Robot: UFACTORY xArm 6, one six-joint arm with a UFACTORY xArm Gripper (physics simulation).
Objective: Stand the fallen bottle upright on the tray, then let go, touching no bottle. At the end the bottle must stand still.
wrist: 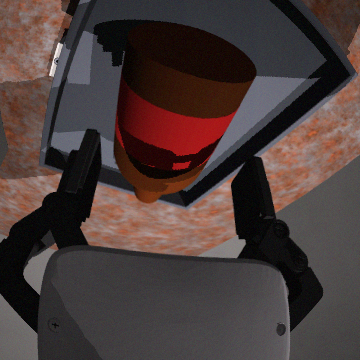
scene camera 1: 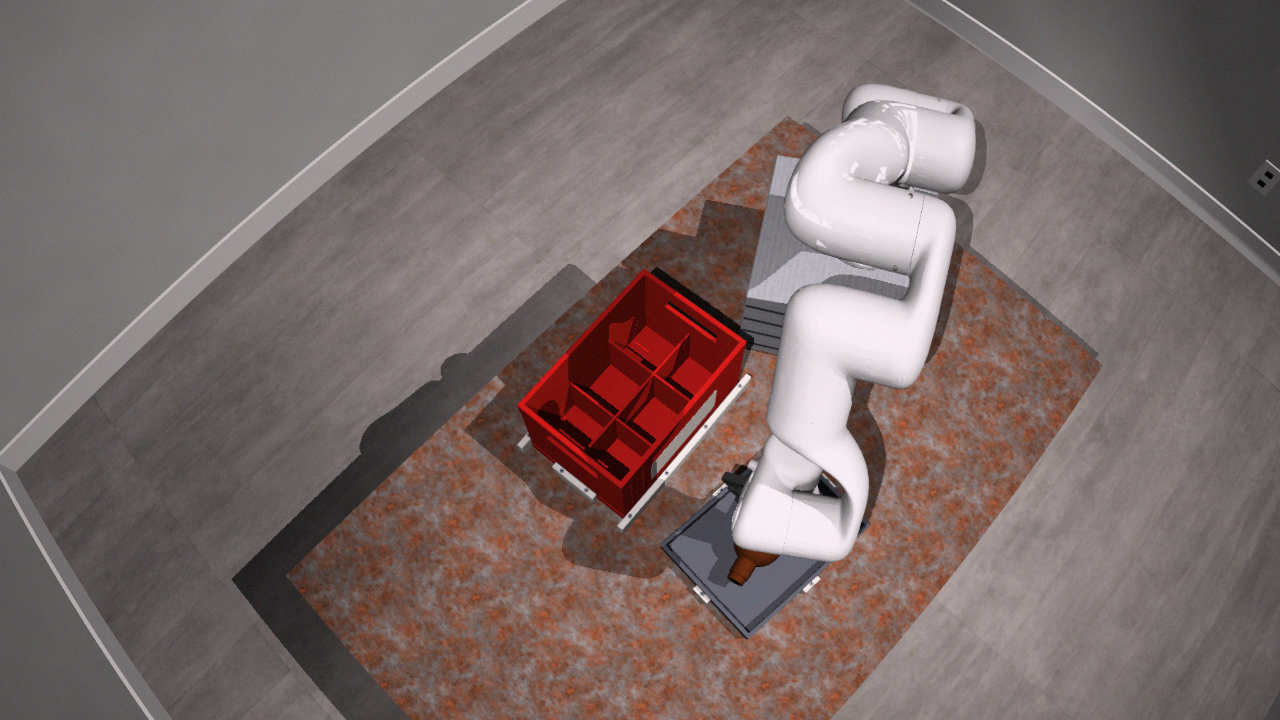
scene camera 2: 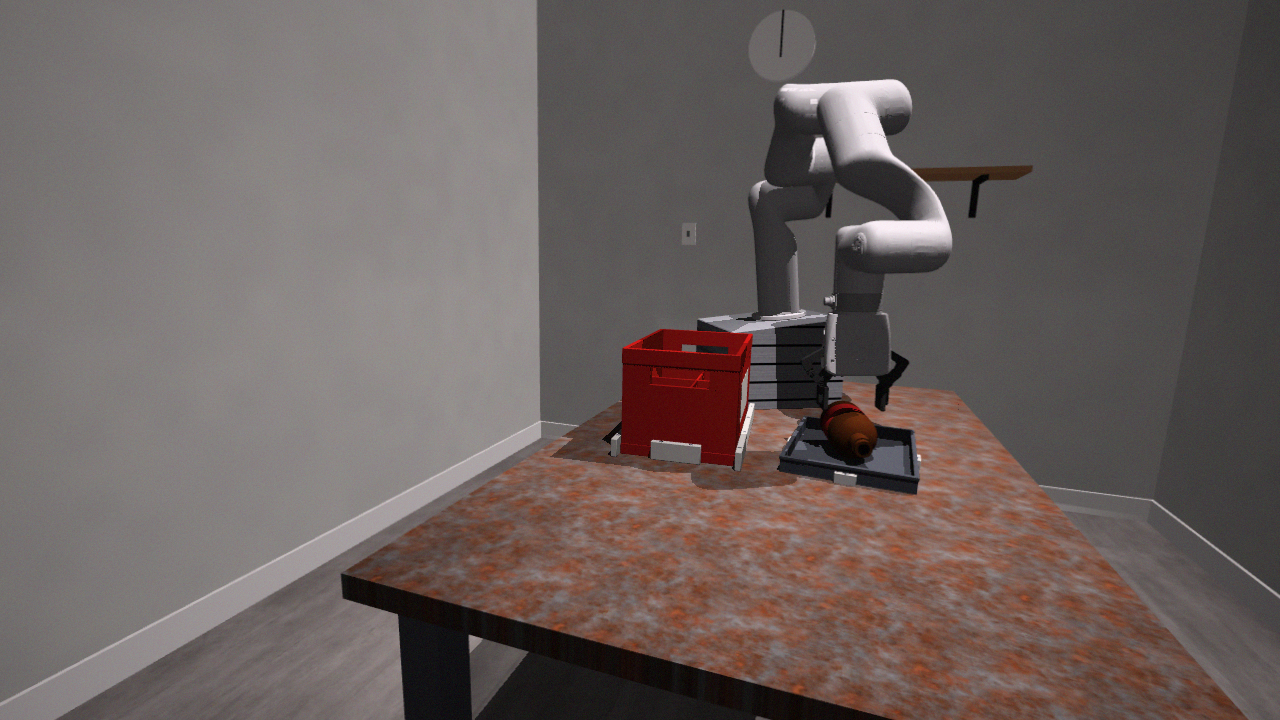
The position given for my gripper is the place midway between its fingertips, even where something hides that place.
In view: my gripper [scene camera 2: 851, 408] and a brown bottle [scene camera 2: 851, 433].
The brown bottle shows as well in the wrist view [wrist: 180, 86] and in scene camera 1 [scene camera 1: 747, 560]. My gripper shows as well in the wrist view [wrist: 172, 157].
